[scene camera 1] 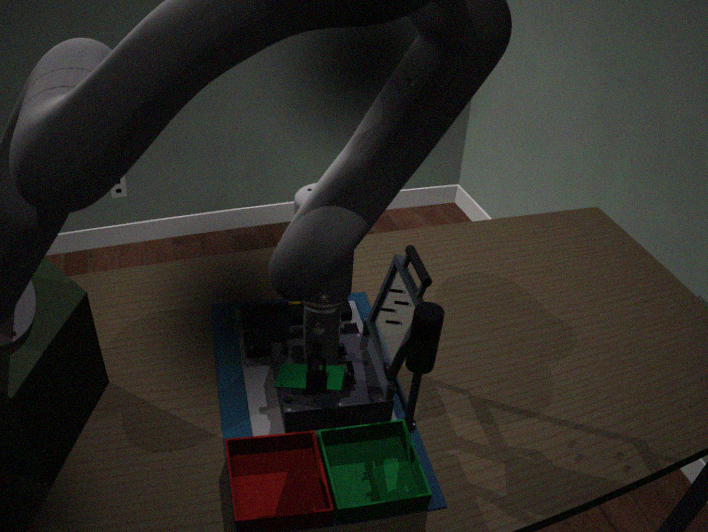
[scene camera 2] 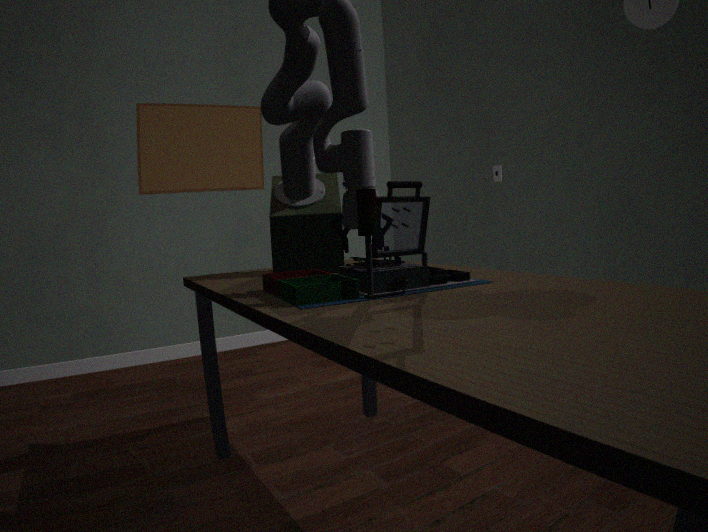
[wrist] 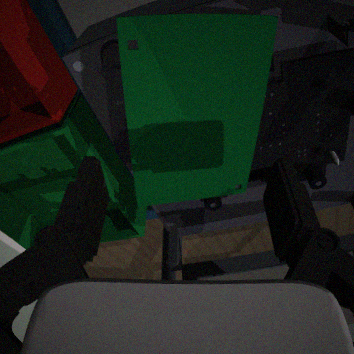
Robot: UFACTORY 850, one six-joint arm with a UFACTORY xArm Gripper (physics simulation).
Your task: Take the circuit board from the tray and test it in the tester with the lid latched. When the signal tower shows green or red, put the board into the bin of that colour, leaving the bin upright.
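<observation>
The green circuit board [scene camera 1: 291, 376] [wrist: 195, 75] lies over the tester body [scene camera 1: 337, 416] [wrist: 300, 112], off to one side of its dark socket area; it looks somewhat tilted. My gripper [scene camera 1: 333, 377] [wrist: 186, 176] is open and empty, low over the board, with the board's near end showing between and beyond the fingers in the wrist view. The tester lid [scene camera 1: 394, 308] [scene camera 2: 405, 225] stands open. The signal tower [scene camera 1: 424, 337] [scene camera 2: 367, 211] shows no clearly lit lamp. The red bin [scene camera 1: 280, 517] [scene camera 2: 283, 275] and green bin [scene camera 1: 380, 506] [scene camera 2: 317, 291] stand upright.
A black tray [scene camera 1: 257, 337] sits on the mat [scene camera 1: 230, 377] behind and left of the tester. The lid handle [scene camera 1: 417, 264] [scene camera 2: 404, 184] and the tower's thin pole [scene camera 1: 414, 397] rise beside the tester. The bins stand against each other at the tester's front.
</observation>
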